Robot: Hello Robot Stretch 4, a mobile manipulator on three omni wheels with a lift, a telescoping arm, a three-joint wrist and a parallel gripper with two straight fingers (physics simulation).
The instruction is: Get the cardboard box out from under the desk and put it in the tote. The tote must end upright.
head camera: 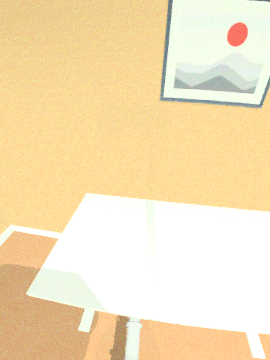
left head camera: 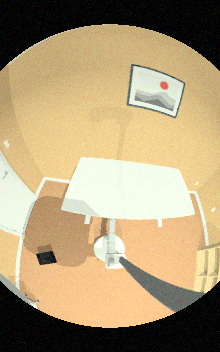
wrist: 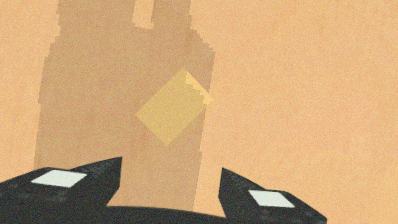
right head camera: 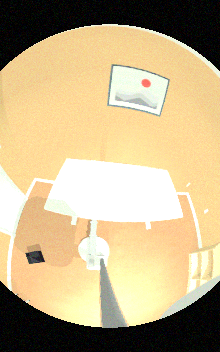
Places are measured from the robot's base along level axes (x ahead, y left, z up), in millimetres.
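Pixels of known places: gripper, fingertip midpoint: [wrist: 171,177].
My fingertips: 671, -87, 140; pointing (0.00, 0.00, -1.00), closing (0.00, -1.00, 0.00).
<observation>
Behind a point stands the place of what it marks, as x, y, z.
The cardboard box [wrist: 172,110] @[721, -77, 23] is a small yellowish block on the floor in the wrist view, turned diagonally, mostly in shadow with a lit right corner. My gripper [wrist: 171,177] @[671, -87, 140] is open wide and empty; the box lies beyond the fingertips, about between them in the picture, and apart from them. The white desk [head camera: 165,260] @[583, -141, 693] [left head camera: 130,190] @[606, -170, 693] [right head camera: 117,192] @[603, -234, 693] hides the gripper and the box in the head views. The tote [left head camera: 46,257] @[-394, 970, -24] [right head camera: 35,257] @[-403, 965, -23] is a small black open container on the floor at the left, standing upright.
Desk feet [head camera: 86,320] [head camera: 256,345] show below the desk's front edge. My arm [head camera: 132,340] @[271, 2, 478] [left head camera: 112,230] @[223, -11, 478] [right head camera: 92,232] @[213, 2, 479] reaches under that edge. A wooden shelf unit stands at the right, a white door at the left, and a framed picture [head camera: 215,96] @[1059, -339, 1447] hangs on the wall.
</observation>
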